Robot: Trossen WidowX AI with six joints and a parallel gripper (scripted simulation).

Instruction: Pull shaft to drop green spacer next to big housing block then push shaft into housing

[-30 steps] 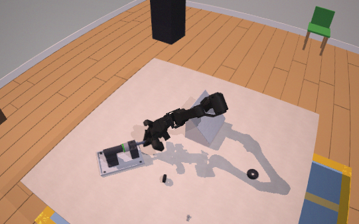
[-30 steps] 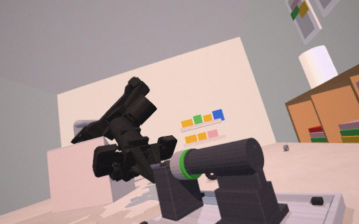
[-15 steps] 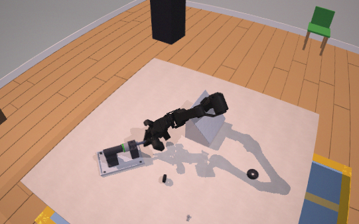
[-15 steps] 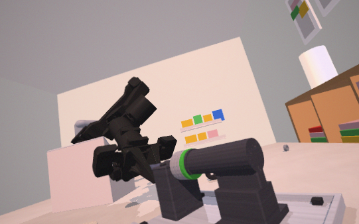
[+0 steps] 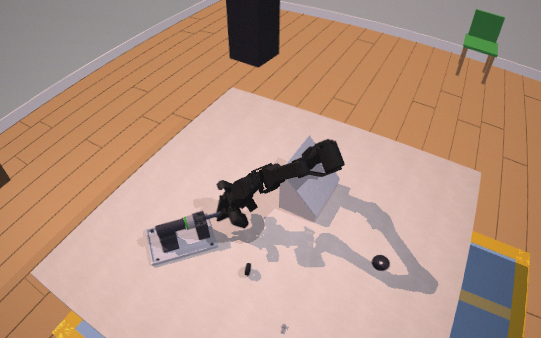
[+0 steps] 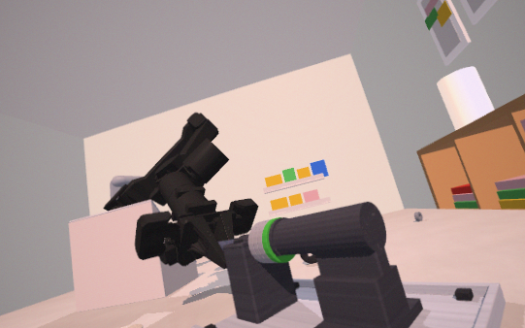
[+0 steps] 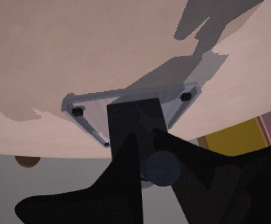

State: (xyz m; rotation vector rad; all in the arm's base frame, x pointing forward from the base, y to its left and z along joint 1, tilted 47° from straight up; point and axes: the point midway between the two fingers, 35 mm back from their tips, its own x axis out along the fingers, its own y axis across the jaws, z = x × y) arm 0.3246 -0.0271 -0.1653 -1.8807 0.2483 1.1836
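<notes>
My gripper tip is now 4 cm short of the shaft, 2 cm to the left of it and 2 cm below it. Round my gripper tip: green spacer 8 cm ahead, 6 cm to the right, 2 cm above; dark ring 19 cm to the left, 8 cm ahead, 4 cm below.
</notes>
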